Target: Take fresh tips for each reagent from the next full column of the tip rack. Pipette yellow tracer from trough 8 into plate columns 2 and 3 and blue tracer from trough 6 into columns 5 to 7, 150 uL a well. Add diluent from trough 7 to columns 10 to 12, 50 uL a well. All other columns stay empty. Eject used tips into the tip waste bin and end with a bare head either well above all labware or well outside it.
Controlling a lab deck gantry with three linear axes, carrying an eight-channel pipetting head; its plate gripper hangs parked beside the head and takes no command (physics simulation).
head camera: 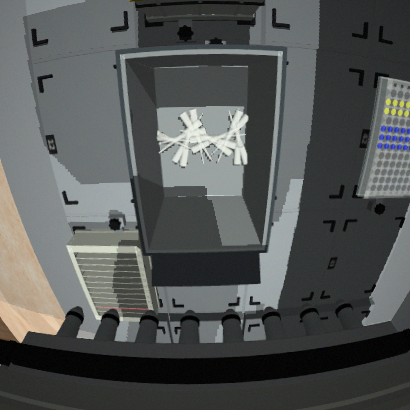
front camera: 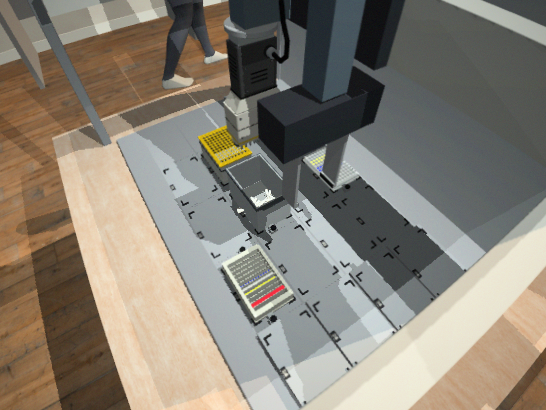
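The pipetting head (front camera: 243,117) hangs behind the bin, its lower end in front of the yellow tip rack (front camera: 220,142). Its channels (head camera: 190,329) show as dark stubs without tips. The plate gripper (front camera: 311,192) is parked beside it, fingers wide apart and empty. The waste bin (front camera: 270,216) (head camera: 140,125) holds a pile of white tips (front camera: 262,199) (head camera: 195,140). The plate (front camera: 348,176) (head camera: 372,150) shows two yellow columns, one grey, then three blue; later columns look grey, and clear diluent cannot be told. The trough rack (front camera: 275,306) (head camera: 105,248) shows blue, white, yellow and red bands in the front view.
The bin's tall walls stand between the tip rack and the trough rack. The plate stands across the deck beyond the bin. A glass enclosure edge (front camera: 500,280) runs along the right of the front view. A person's legs (front camera: 180,45) show outside the deck.
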